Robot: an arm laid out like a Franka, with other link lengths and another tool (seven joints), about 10 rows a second.
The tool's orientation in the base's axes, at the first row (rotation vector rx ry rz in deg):
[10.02, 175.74, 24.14]
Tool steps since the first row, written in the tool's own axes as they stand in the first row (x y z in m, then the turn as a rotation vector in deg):
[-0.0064, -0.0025, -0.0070, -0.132, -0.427, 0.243]
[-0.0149, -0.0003, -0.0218, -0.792, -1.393, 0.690]
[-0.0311, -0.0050, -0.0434, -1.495, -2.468, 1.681]
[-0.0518, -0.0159, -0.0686, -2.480, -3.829, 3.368]
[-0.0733, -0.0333, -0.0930, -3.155, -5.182, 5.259]
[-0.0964, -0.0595, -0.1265, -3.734, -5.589, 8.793]
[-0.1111, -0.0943, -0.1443, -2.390, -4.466, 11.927]
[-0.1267, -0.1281, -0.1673, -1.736, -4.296, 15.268]
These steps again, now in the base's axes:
[0.0057, -0.0050, 0.0062, 0.099, -0.359, -0.346]
[0.0136, -0.0078, 0.0213, 0.677, -1.242, -1.022]
[0.0279, -0.0200, 0.0412, 1.316, -2.088, -2.249]
[0.0459, -0.0395, 0.0630, 2.243, -3.056, -4.217]
[0.0641, -0.0652, 0.0823, 2.875, -3.926, -6.386]
[0.0824, -0.1019, 0.1080, 3.603, -3.442, -9.883]
[0.0923, -0.1417, 0.1161, 2.561, -1.375, -12.628]
[0.1029, -0.1820, 0.1294, 2.115, -0.246, -15.813]

